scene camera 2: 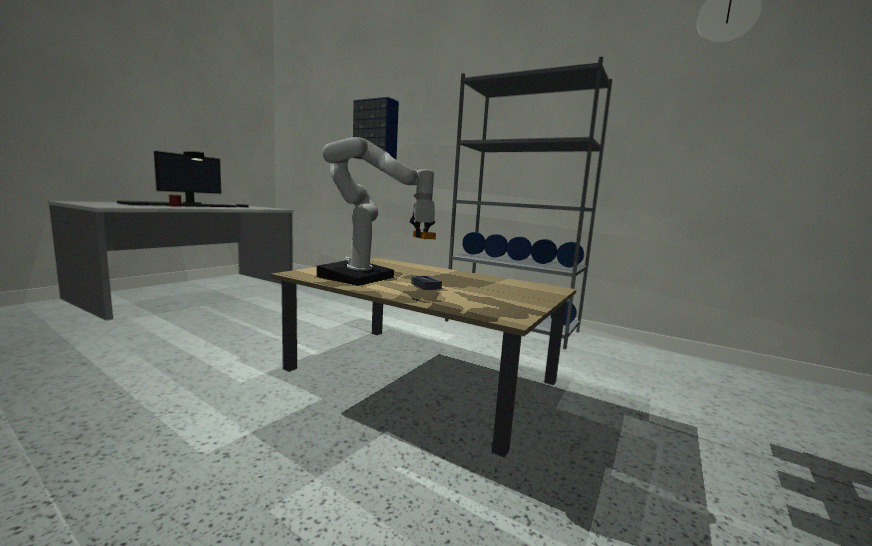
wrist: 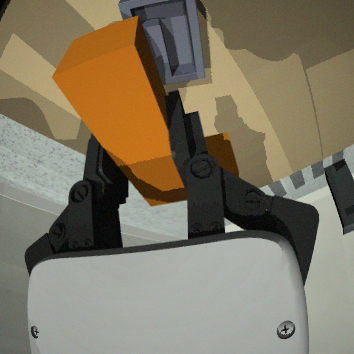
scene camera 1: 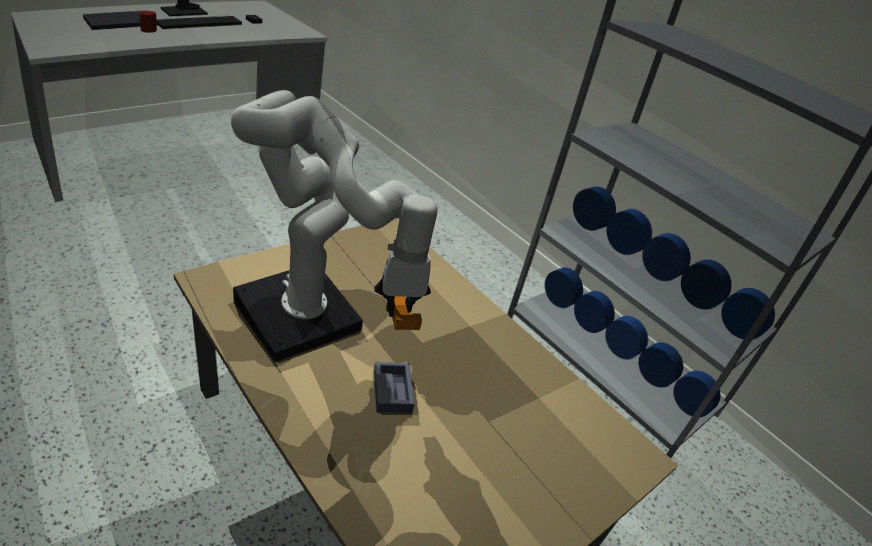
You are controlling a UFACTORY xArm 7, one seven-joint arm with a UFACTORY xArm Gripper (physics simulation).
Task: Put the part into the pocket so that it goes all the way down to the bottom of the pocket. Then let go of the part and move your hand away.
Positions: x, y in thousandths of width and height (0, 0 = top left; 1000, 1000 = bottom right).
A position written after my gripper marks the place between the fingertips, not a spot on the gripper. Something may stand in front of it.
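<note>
Gripper (scene camera 1: 457, 574), also (wrist: 408, 335), holding an orange L-shaped part (wrist: 309, 216), which touches nothing else. Dark grey pocket block (scene camera 1: 451, 708), also (wrist: 493, 114).
</note>
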